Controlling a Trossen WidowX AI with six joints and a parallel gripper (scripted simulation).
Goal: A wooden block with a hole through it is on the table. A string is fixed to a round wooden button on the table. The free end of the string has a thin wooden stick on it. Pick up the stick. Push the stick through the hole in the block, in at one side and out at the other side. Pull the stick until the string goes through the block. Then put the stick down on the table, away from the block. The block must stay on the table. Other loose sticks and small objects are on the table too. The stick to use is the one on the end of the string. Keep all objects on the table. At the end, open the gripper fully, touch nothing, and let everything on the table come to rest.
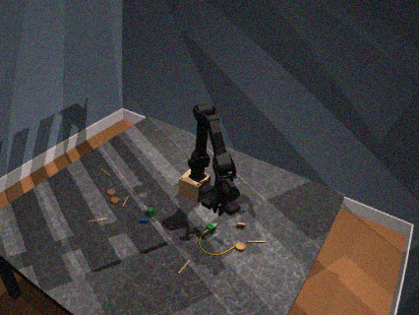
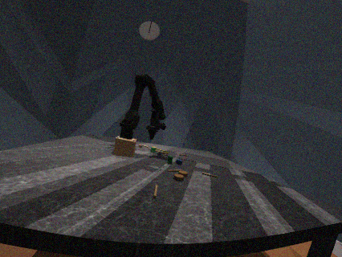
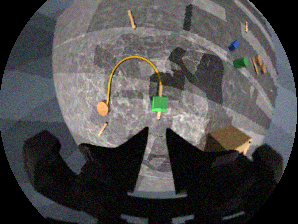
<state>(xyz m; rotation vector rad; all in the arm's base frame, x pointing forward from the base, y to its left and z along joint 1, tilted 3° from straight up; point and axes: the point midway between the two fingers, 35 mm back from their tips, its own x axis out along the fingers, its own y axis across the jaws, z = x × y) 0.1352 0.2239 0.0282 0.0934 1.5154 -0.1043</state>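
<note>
Right now the green block is 2 cm ahead of my gripper tip, 1 cm to the right of it and 7 cm below it. Round my gripper tip: round wooden button (2 cm ahead, 15 cm to the left, 8 cm below); small wooden piece (9 cm behind, 8 cm to the left, 8 cm below); thin wooden stick (4 cm ahead, 1 cm to the right, 7 cm below).
</note>
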